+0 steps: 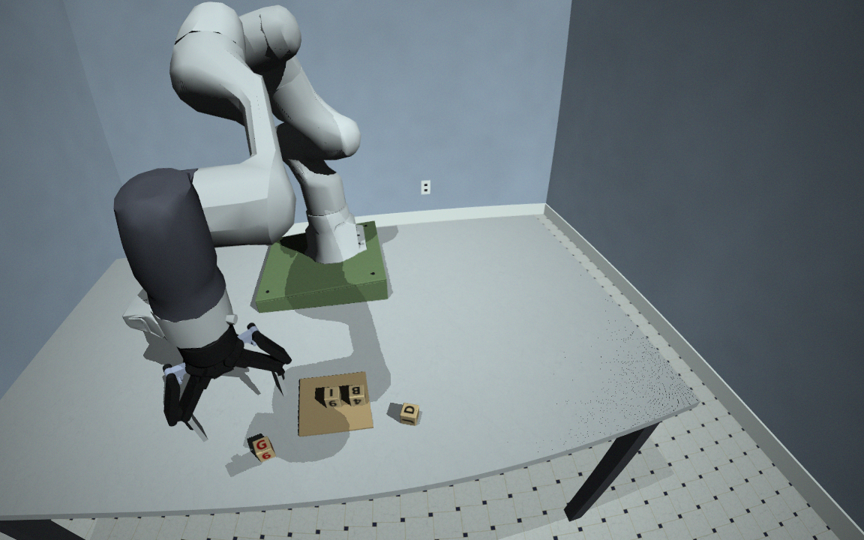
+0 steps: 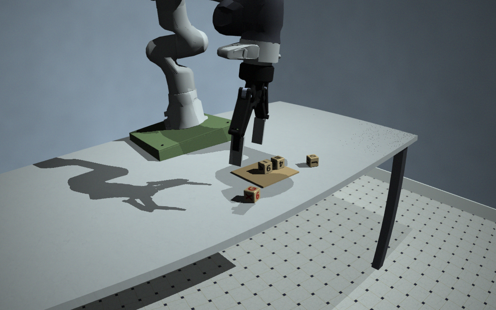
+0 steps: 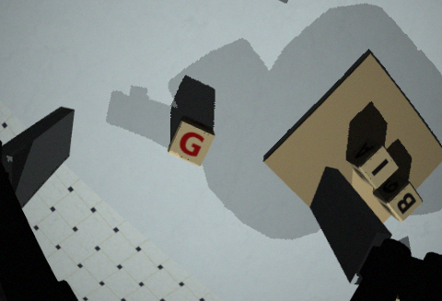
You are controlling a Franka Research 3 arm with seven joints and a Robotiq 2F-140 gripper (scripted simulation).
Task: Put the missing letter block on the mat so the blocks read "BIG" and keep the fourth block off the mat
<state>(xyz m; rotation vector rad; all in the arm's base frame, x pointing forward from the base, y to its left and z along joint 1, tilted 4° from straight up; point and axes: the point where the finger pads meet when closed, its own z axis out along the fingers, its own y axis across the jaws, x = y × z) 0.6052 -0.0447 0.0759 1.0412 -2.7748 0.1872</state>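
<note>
Right now the G block is 1 cm ahead of my hand and 11 cm below it. The rest, counted from my hand: tan mat (11 cm behind, 12 cm to the left, 13 cm below); then I block (11 cm behind, 12 cm to the left, 11 cm below); then B block (12 cm behind, 16 cm to the left, 11 cm below).
</note>
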